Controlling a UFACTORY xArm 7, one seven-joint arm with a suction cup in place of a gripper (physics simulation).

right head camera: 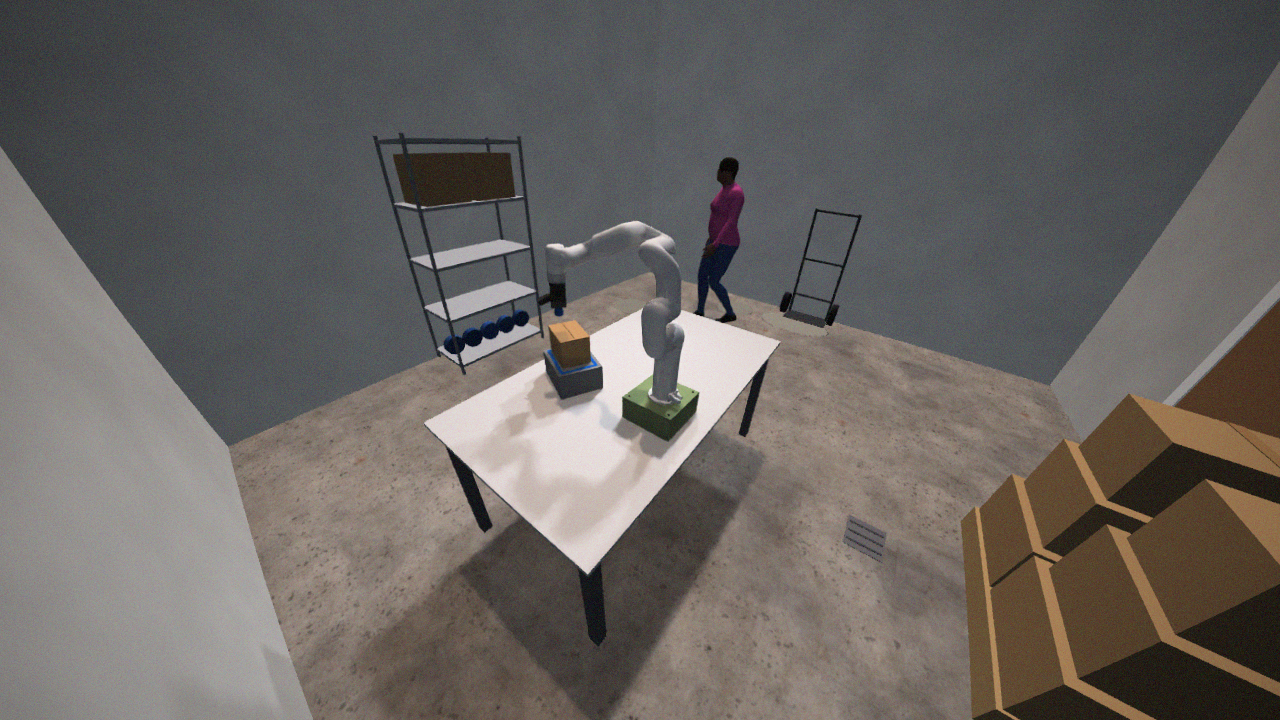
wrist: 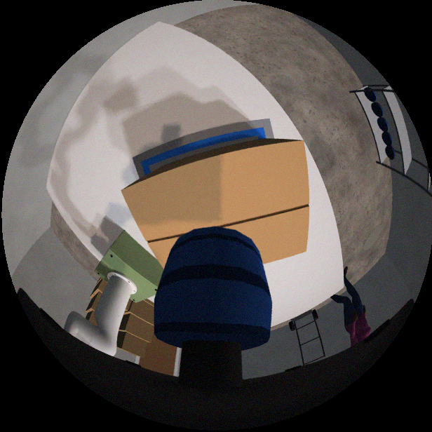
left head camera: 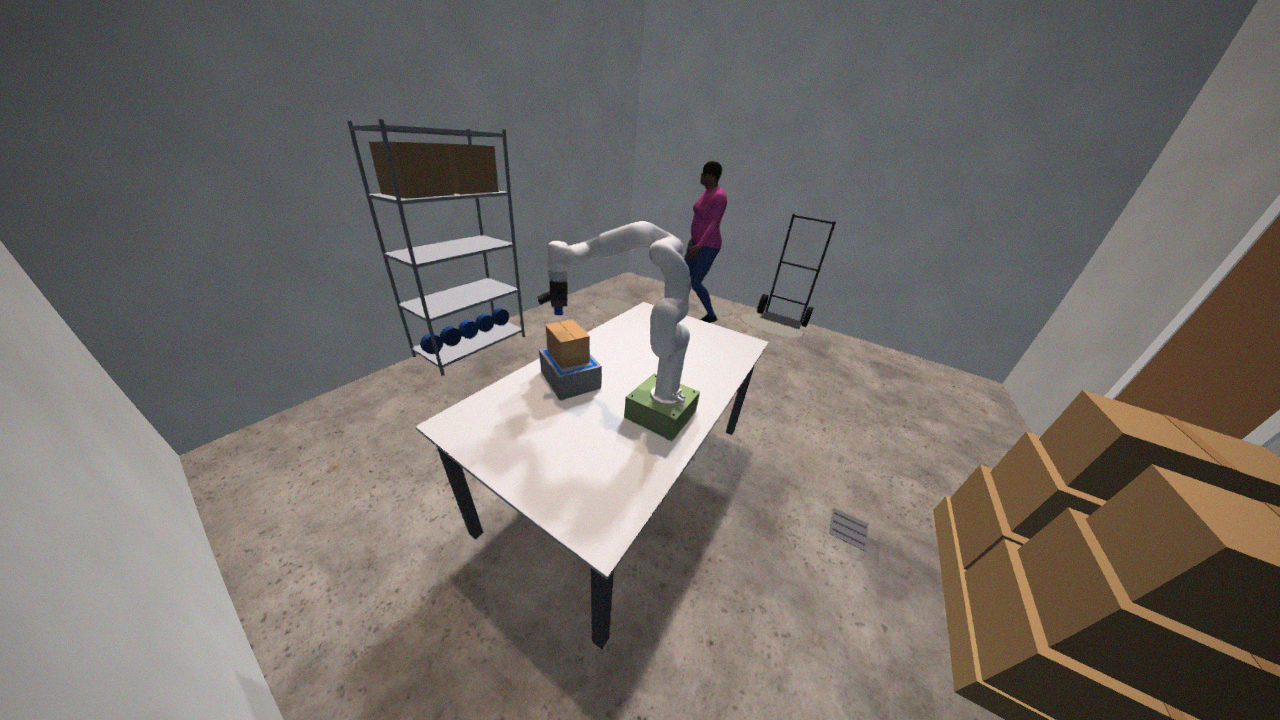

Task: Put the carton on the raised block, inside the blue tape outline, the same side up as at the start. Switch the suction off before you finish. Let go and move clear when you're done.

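Where they show: end effector, tool point: (right head camera: 559,314) (left head camera: 558,313); arm's base, origin of the base link: (right head camera: 663,395) (left head camera: 666,395).
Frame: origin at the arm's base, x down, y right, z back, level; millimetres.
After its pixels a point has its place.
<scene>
The brown carton (left head camera: 567,343) {x -132, y -183, z -398 mm} (right head camera: 569,344) {x -126, y -173, z -396 mm} (wrist: 265,180) stands upright on the grey raised block (left head camera: 574,379) {x 17, y -192, z -345 mm} (right head camera: 577,380) {x 27, y -181, z -343 mm}, its seamed top face up. The blue tape outline (left head camera: 586,366) {x -17, y -122, z -350 mm} (right head camera: 587,365) {x -11, y -111, z -363 mm} (wrist: 205,146) shows around the carton's foot; in the wrist view a strip of it lies beyond the carton's near side, and the far sides are hidden behind the carton. My suction cup (left head camera: 558,310) (right head camera: 558,311) (wrist: 212,287) is open, holds nothing and hangs above the carton with a gap between them in both head views.
The arm stands on a green base (left head camera: 660,413) {x 0, y -102, z 55 mm} (right head camera: 659,413) {x -3, y -92, z 65 mm} (wrist: 131,270) on the white table (left head camera: 572,501) {x 106, y -528, z 66 mm} (right head camera: 572,501) {x 107, y -509, z 96 mm}. A shelf rack (left head camera: 400,232) (right head camera: 422,232) stands behind the table. A person (left head camera: 708,219) (right head camera: 725,214) and a hand truck (left head camera: 799,264) (right head camera: 823,262) are beyond it.
</scene>
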